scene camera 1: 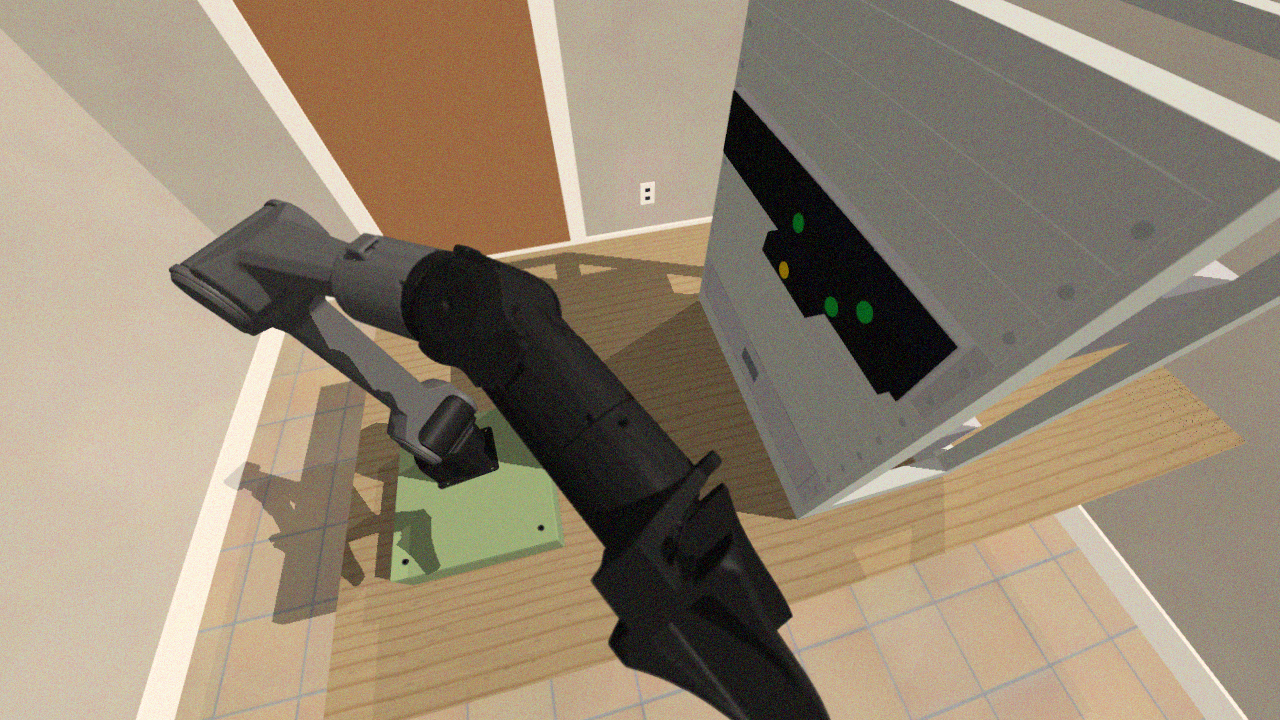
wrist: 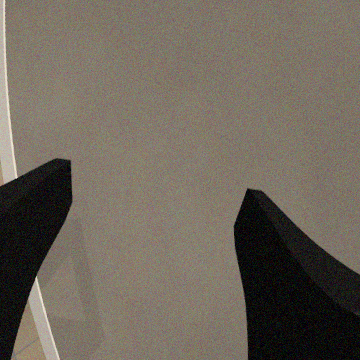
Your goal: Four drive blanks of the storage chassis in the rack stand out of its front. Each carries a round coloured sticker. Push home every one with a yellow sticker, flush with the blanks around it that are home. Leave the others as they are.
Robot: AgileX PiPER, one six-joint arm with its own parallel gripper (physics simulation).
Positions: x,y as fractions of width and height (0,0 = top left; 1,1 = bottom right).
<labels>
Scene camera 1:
my gripper: 0.62,0.93
grey rack: 0.77,0.27
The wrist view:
my gripper: 0.43,0.54
</labels>
